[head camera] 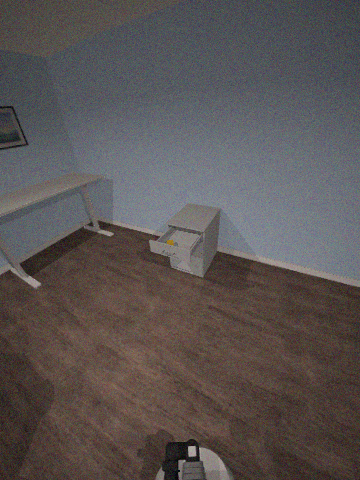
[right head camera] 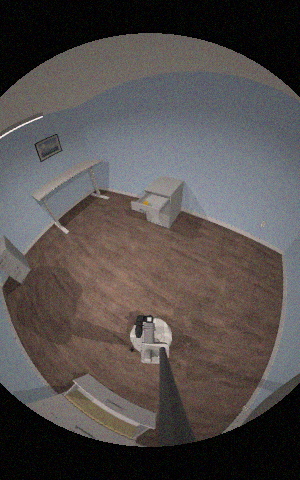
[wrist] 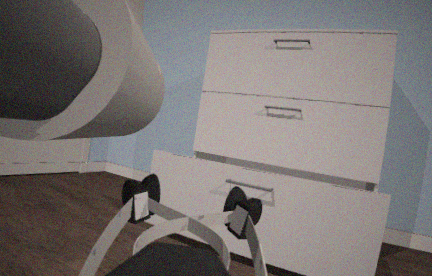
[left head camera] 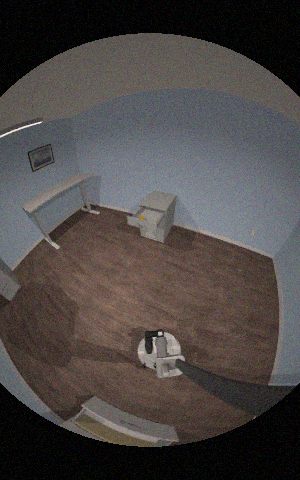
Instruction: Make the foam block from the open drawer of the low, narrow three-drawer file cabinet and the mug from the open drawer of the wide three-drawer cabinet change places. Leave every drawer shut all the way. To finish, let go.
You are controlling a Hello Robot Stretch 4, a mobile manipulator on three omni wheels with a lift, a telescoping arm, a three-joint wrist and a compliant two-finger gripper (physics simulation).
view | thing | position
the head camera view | drawer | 185,241
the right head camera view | drawer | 87,394
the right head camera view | white desk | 38,194
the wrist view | my gripper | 193,196
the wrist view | drawer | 302,220
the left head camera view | white desk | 30,206
